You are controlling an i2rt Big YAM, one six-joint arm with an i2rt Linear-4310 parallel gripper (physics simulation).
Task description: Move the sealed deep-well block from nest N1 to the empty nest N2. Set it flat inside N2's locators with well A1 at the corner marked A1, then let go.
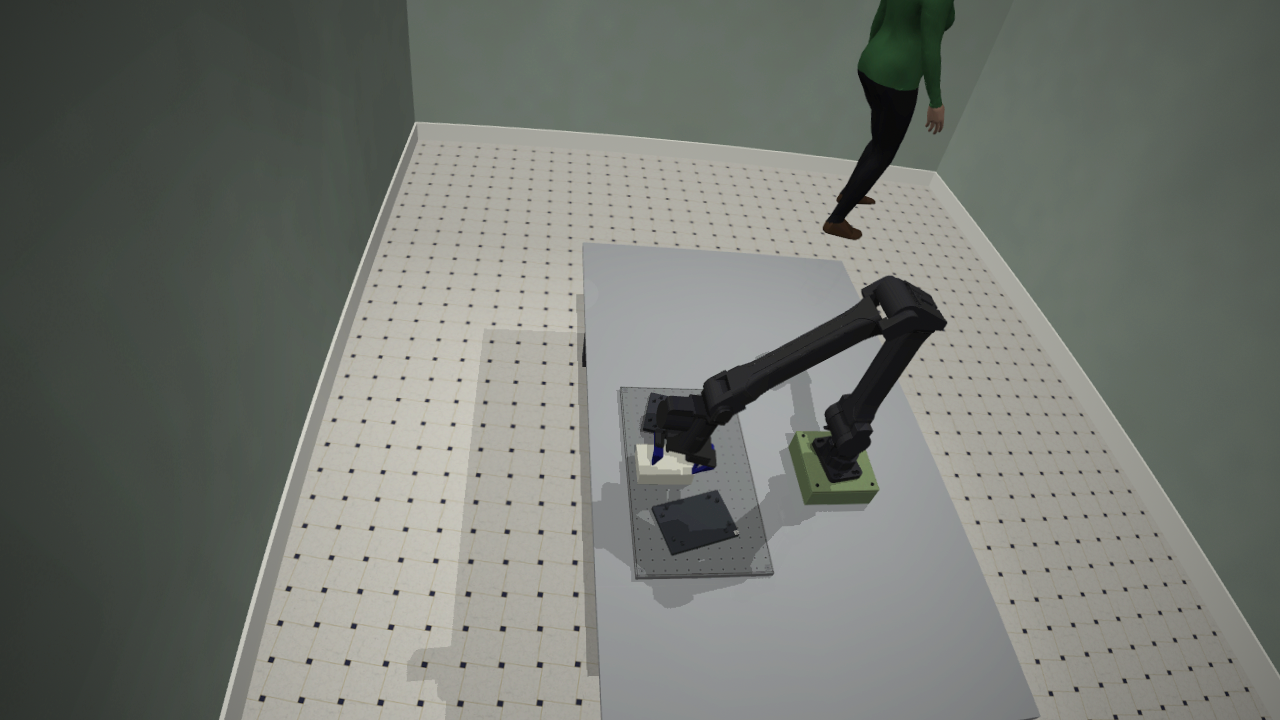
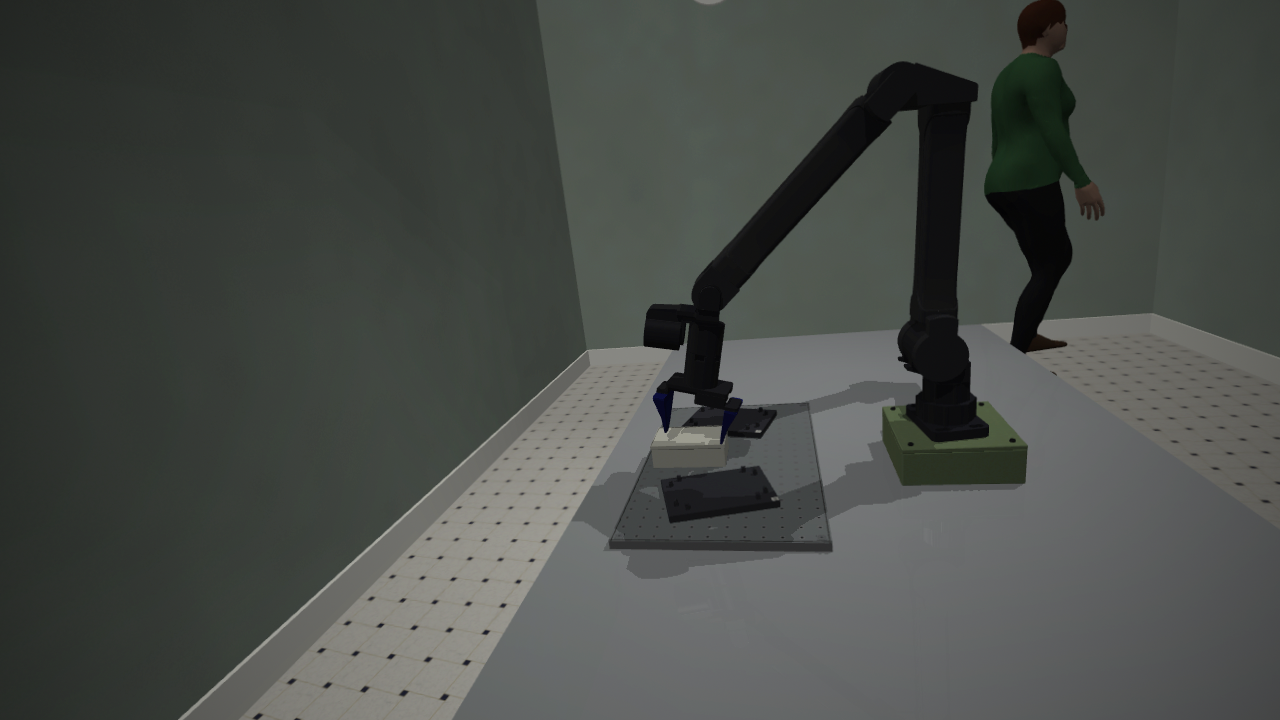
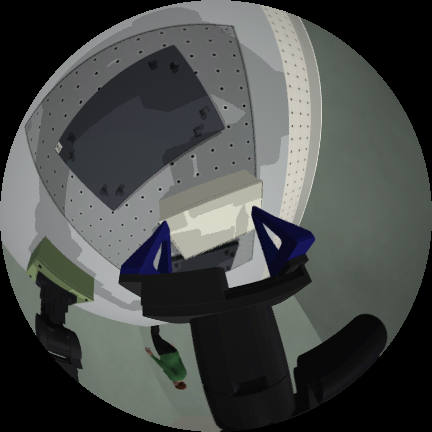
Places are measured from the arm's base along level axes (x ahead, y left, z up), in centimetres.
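Pixels of known places: gripper, fingertip midpoint: (image 1: 672, 467) (image 2: 693, 437) (image 3: 209, 216); arm's base, origin of the base link: (image 1: 835, 460) (image 2: 945, 424) (image 3: 54, 287).
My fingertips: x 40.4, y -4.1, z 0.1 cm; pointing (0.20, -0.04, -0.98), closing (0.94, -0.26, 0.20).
Note:
For each thing: its top centre in the pictures, then the offset to it from my fingertips. "spot": a spot on its surface instead.
- cream block, middle of its top: (image 3: 220, 224) (image 2: 689, 435) (image 1: 665, 459) dx +0.7, dy -3.1, dz -0.9 cm
- small white label, surface spot: (image 3: 58, 147) (image 2: 774, 498) (image 1: 736, 531) spot: dx -10.9, dy +16.3, dz -3.8 cm
- far nest, middle of its top: (image 2: 728, 413) (image 3: 203, 272) dx -7.3, dy -17.1, dz -2.9 cm
The cream block (image 1: 664, 477) (image 2: 687, 455) (image 3: 215, 225) sits level between the two dark nests. Its underside is hidden, so I cannot tell whether it overlaps the far nest. The near nest (image 1: 693, 522) (image 2: 716, 494) (image 3: 135, 135) holds no block; a small white label (image 1: 735, 533) (image 2: 774, 498) (image 3: 58, 147) marks one corner, unreadable. The far nest (image 2: 751, 420) (image 3: 215, 260) is partly hidden behind block and gripper. Nest numbers and well A1 are not readable. My gripper (image 1: 676, 465) (image 2: 694, 437) (image 3: 209, 216) is open, pointing down, its blue fingertips near the block's top at its two ends.
Both nests are on a perforated grey board (image 1: 751, 555) (image 2: 805, 528) (image 3: 230, 75) near the table's left edge. The arm stands on a green base (image 1: 810, 488) (image 2: 962, 465) (image 3: 60, 270) to the right. A person in green (image 1: 895, 53) (image 2: 1029, 134) (image 3: 171, 365) is beyond the table.

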